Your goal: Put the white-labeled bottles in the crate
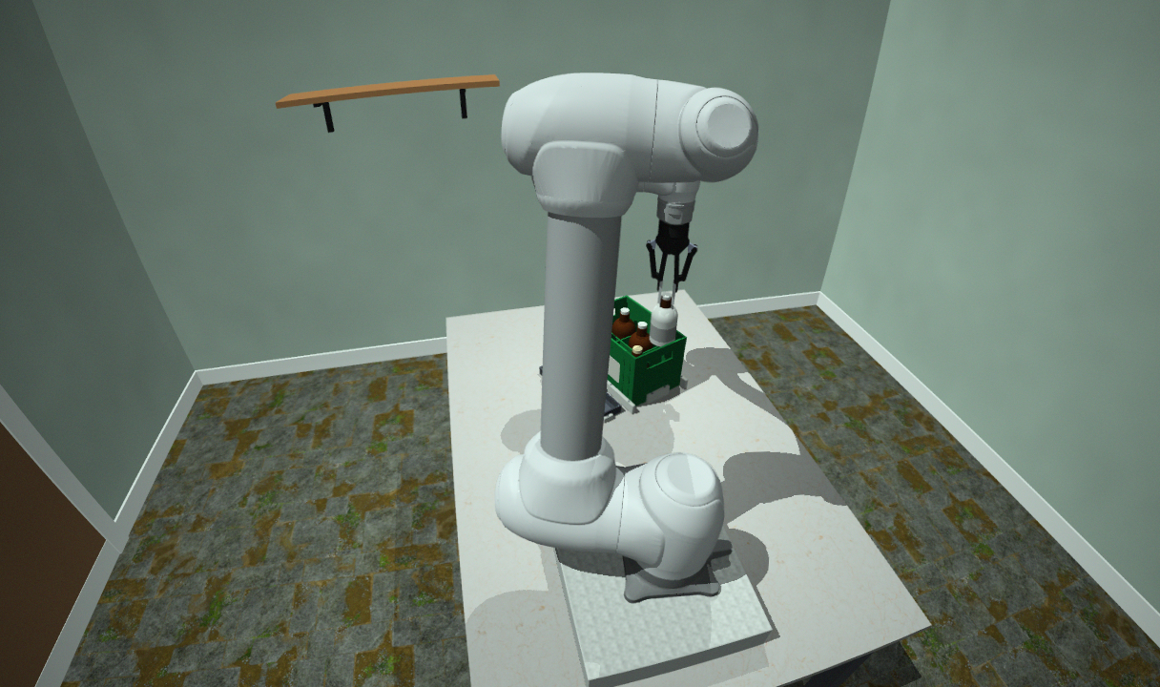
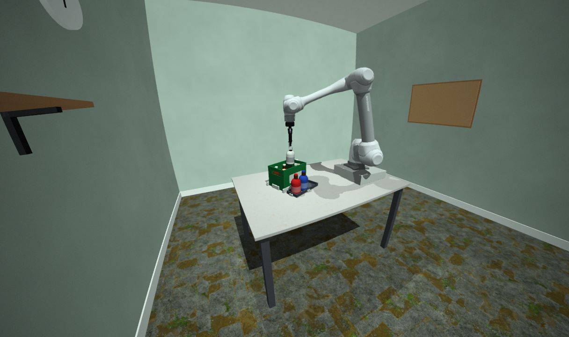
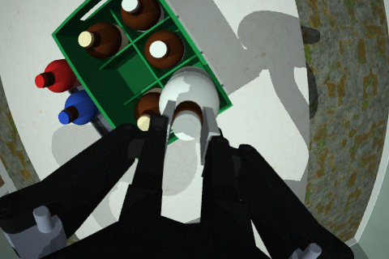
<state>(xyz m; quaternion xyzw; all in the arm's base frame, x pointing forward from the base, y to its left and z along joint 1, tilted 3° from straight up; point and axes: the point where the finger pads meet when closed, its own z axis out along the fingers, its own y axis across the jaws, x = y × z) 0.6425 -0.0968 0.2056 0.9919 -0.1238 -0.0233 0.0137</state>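
The white-labeled bottle is 9 cm below my hand. The rest, counted from my hand: blue bottle (3 cm behind, 24 cm to the left, 23 cm below); then red bottle (5 cm ahead, 29 cm to the left, 23 cm below); then green crate (5 cm ahead, 8 cm to the left, 23 cm below).
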